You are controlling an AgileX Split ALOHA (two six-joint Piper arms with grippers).
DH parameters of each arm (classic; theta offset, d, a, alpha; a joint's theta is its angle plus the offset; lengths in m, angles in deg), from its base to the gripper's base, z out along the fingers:
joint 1: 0 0.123 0 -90
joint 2: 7.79 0 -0.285 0
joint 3: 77.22 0 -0.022 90
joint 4: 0 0.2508 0 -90
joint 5: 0 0 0.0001 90
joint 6: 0 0.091 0 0
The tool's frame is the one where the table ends.
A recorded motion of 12 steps. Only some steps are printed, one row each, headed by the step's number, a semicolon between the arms.
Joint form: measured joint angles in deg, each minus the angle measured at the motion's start. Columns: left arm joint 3, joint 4, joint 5, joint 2, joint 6, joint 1; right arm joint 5, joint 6, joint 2, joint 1, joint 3, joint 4.
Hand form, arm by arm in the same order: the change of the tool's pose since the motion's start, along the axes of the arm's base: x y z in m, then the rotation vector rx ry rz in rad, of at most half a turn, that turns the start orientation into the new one. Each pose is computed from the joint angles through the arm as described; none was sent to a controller.
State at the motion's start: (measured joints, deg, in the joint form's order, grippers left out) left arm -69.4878 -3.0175 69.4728 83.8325 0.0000 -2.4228; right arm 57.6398 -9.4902 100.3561 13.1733 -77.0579 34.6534
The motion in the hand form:
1: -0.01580 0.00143 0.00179 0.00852 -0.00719 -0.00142; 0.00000 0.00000 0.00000 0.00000 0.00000 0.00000
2: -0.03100 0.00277 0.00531 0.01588 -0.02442 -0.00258; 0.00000 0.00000 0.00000 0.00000 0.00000 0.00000
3: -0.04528 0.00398 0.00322 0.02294 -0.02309 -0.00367; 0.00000 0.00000 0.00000 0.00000 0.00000 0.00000
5: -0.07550 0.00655 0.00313 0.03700 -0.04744 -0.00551; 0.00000 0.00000 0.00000 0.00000 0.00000 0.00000
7: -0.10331 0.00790 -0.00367 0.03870 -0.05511 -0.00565; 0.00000 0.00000 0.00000 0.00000 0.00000 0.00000
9: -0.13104 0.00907 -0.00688 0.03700 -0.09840 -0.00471; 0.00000 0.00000 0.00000 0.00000 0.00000 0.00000
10: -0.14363 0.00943 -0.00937 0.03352 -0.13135 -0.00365; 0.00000 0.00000 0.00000 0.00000 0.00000 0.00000
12: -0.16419 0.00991 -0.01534 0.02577 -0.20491 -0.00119; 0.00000 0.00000 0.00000 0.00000 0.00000 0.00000
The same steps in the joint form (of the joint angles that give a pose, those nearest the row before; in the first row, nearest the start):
1: 2.94 0.51 0.00 -3.33 0.00 0.00; 0.00 0.00 0.00 0.00 0.00 0.00
2: 5.40 0.98 0.00 -6.76 0.00 0.00; 0.00 0.00 0.00 0.00 0.00 0.00
3: 8.35 1.38 0.00 -9.62 0.00 0.00; 0.00 0.00 0.00 0.00 0.00 0.00
5: 13.69 2.25 0.01 -16.32 0.00 0.00; 0.00 0.00 0.00 0.00 0.00 0.00
7: 19.23 2.37 0.06 -22.35 0.00 0.00; 0.00 0.00 0.00 0.00 0.00 0.00
9: 23.93 2.37 -0.16 -29.31 0.00 0.00; 0.00 0.00 0.00 0.00 0.00 0.00
10: 26.27 2.24 -0.86 -32.85 0.00 0.00; 0.00 0.00 0.00 0.00 0.00 0.00
12: 30.47 1.97 -2.88 -39.26 0.00 0.00; 0.00 0.00 0.00 0.00 0.00 0.00

